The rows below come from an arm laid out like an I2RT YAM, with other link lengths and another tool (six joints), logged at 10 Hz.
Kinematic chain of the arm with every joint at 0, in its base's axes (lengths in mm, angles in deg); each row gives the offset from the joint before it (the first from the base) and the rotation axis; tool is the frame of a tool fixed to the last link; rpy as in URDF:
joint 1: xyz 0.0 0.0 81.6 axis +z
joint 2: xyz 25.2 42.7 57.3 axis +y
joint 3: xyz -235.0 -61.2 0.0 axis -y
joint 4: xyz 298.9 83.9 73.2 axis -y
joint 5: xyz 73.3 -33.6 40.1 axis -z
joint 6: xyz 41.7 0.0 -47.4 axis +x
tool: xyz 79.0 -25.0 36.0 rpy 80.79 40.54 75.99
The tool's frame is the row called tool.
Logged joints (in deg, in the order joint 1, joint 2, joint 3, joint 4, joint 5, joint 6), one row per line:
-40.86, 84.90, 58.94, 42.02, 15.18, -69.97
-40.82, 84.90, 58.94, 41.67, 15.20, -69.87
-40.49, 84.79, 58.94, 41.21, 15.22, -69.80
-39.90, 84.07, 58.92, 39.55, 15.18, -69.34
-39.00, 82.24, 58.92, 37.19, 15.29, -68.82
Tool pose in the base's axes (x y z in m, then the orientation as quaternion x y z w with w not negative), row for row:
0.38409, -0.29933, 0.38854, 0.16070, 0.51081, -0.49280, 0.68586
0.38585, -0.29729, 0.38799, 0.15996, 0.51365, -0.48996, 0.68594
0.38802, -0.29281, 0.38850, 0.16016, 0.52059, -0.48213, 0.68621
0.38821, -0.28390, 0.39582, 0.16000, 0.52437, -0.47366, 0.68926
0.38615, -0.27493, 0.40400, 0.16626, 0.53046, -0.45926, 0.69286
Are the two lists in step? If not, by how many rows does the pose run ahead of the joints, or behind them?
The pose runs 1 row ahead of the joints: the pose in row i belongs to the joints in row i + 1.
